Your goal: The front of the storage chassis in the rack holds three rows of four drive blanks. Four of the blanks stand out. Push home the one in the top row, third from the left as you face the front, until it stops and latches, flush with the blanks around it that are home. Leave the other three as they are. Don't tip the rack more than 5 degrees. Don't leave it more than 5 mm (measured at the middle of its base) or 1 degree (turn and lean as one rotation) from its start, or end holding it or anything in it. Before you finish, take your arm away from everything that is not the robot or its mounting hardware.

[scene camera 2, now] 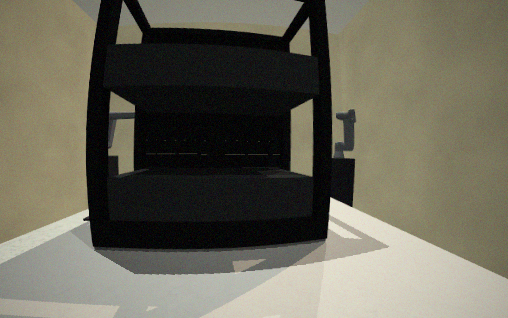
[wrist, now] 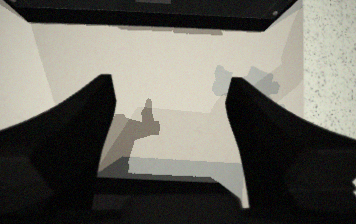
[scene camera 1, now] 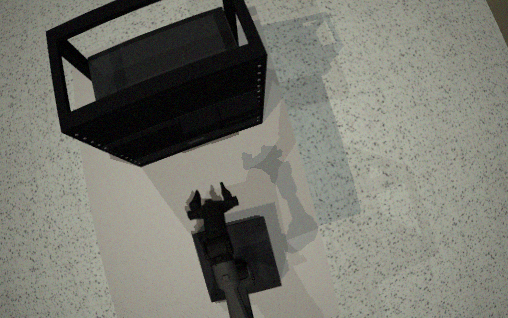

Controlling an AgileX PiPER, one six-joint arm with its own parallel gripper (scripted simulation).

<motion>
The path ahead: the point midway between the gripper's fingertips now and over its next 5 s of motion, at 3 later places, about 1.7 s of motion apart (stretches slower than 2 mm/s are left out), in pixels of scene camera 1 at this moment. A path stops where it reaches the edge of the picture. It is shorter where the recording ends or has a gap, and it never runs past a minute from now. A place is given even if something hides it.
The gripper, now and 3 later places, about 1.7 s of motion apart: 209,188; 250,163; 235,172; 215,144
</motion>
